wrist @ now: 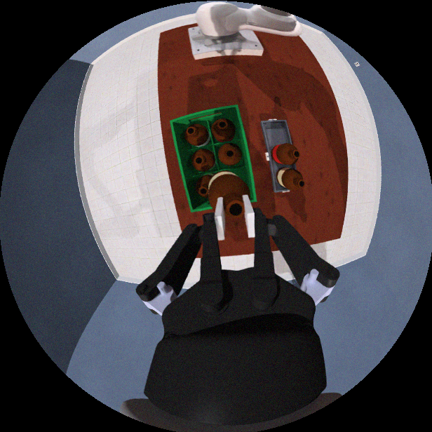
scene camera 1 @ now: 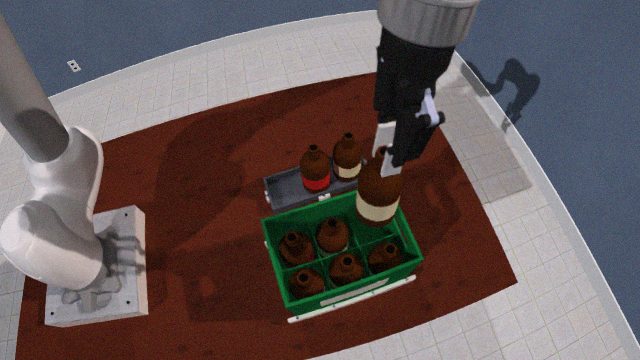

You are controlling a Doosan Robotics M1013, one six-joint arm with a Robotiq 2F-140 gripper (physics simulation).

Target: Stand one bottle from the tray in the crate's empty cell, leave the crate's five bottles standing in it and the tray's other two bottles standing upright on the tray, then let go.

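Frame: origin at the arm's base, x ahead, y left, z up, level; millimetres.
Seen in the pictures: gripper, between the fingertips: [scene camera 1: 385, 163]; arm's base, origin of its link: [scene camera 1: 91, 265].
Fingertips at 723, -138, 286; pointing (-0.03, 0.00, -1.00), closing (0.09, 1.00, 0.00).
Note:
Offsets run from my fingertips to a thing's top centre, as dx, dy, dz. "*": to the spot under its first point. Level surfaces: height alone.
My gripper [scene camera 1: 386, 150] [wrist: 233, 205] is shut on the neck of a brown bottle with a cream label @(-6, -7, +30) [scene camera 1: 378, 192] [wrist: 226, 187]. The bottle hangs upright over the back right cell of the green crate @(* -178, +57, -188) [scene camera 1: 280, 219] [wrist: 247, 150]; its base looks above the crate's floor, and exactly how high is hard to tell. Five brown bottles stand in the crate's other cells, among them one at the front right [scene camera 1: 384, 257]. On the grey tray @(* -146, +201, -345) [scene camera 1: 285, 192] [wrist: 276, 131] stand a red-labelled bottle @(-57, +203, -190) [scene camera 1: 315, 169] [wrist: 285, 154] and a cream-labelled bottle @(+32, +207, -190) [scene camera 1: 347, 157] [wrist: 288, 178], both upright.
The tray lies close behind the crate on the dark red table top @(dz -350) [scene camera 1: 210, 200] [wrist: 320, 125]. A white strip @(* -87, -129, -320) [scene camera 1: 352, 299] runs along the crate's front. The robot's base plate [scene camera 1: 131, 260] [wrist: 227, 49] is at the left in the scene view. Pale tiled floor surrounds the table top.

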